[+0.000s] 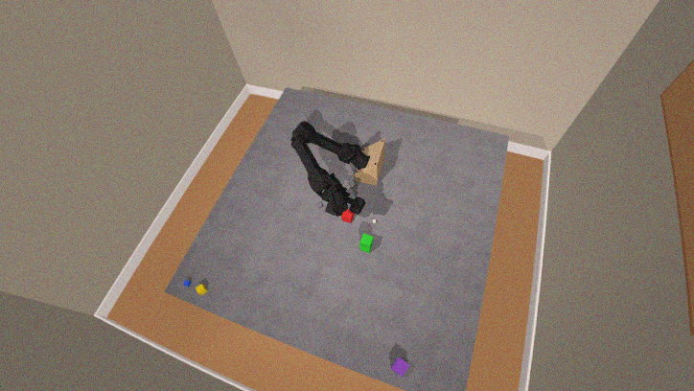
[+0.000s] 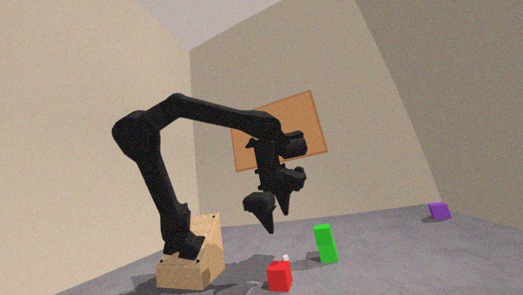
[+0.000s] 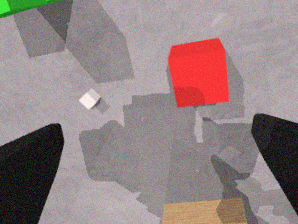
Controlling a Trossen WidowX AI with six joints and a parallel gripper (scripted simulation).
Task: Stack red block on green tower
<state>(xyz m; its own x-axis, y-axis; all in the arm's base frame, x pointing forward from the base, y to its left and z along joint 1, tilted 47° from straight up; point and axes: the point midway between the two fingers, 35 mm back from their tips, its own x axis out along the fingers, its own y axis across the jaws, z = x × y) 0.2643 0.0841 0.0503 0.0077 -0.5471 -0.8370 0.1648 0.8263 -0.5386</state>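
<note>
Right now my gripper tip is 3 cm past the white cube, 10 cm to the right of it and 13 cm above it. Round my gripper tip: yellow block (52 cm ahead, 49 cm to the right, 12 cm below); purple block (50 cm ahead, 39 cm to the left, 11 cm below); blue block (52 cm ahead, 57 cm to the right, 12 cm below).
</note>
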